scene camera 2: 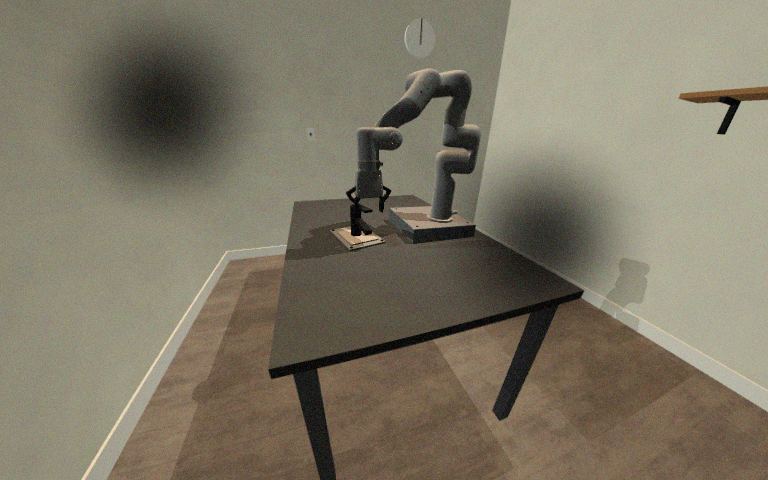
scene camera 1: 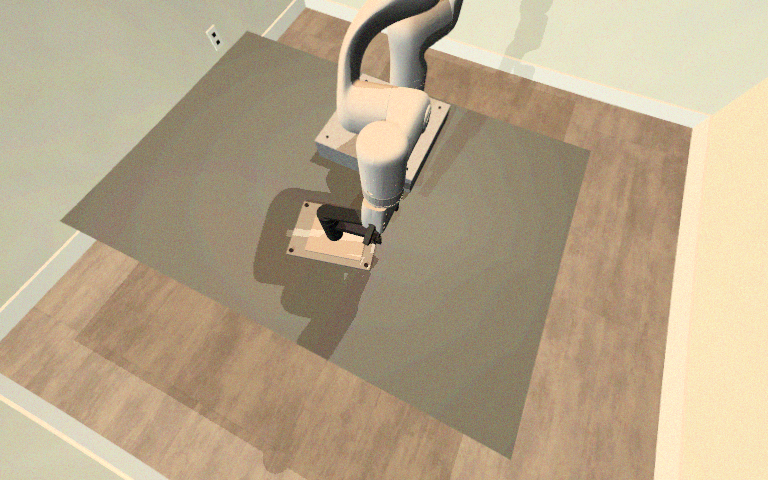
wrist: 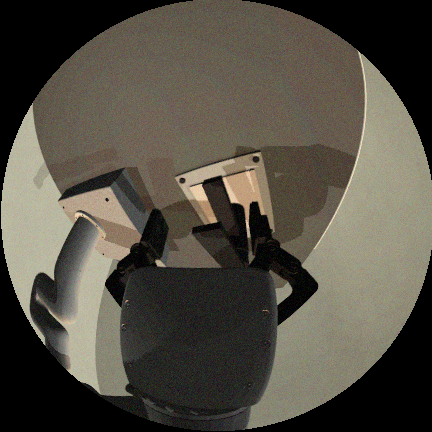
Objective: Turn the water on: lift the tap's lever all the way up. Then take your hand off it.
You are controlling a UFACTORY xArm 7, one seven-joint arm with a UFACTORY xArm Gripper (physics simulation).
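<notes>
The black tap stands upright on its pale base plate. Its lever reaches out from the top of the post, above the spout. It looks closer to level than the spout in scene camera 2; its exact angle is hard to tell. My gripper is open and empty, pointing down at the tap. In the wrist view the lever's end shows between the spread fingers, one finger overlapping the tap. Whether a finger touches it cannot be told.
The robot's base block stands on the table, close behind the tap's plate. The arm reaches over from it. A wall shelf is at the far right in scene camera 2.
</notes>
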